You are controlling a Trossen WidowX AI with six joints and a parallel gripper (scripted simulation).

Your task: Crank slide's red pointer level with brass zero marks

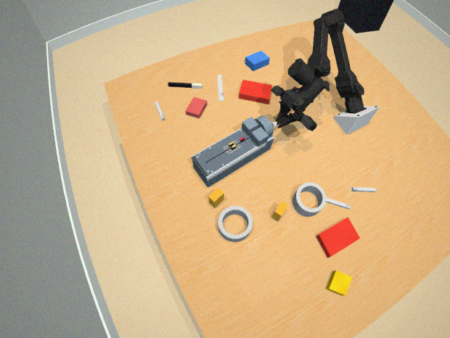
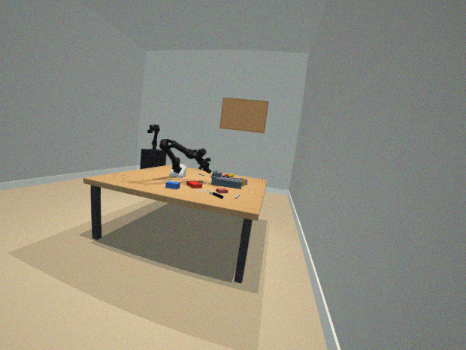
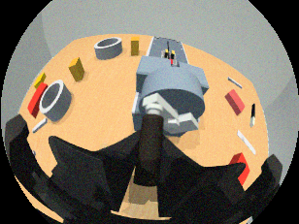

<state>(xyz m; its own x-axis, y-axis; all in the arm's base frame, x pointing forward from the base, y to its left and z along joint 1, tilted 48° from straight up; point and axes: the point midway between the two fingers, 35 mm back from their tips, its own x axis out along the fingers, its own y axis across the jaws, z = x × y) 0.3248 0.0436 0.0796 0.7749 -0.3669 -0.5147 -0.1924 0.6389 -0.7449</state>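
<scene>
My gripper tip is now 13 cm short of the red pointer, 1 cm to the right of it and 1 cm above it. Round my gripper tip: red block: 23 cm to the right, 21 cm ahead, 8 cm below; blue block: 39 cm to the right, 13 cm behind, 7 cm below; dark crank handle: 2 cm behind, 2 cm above.
</scene>
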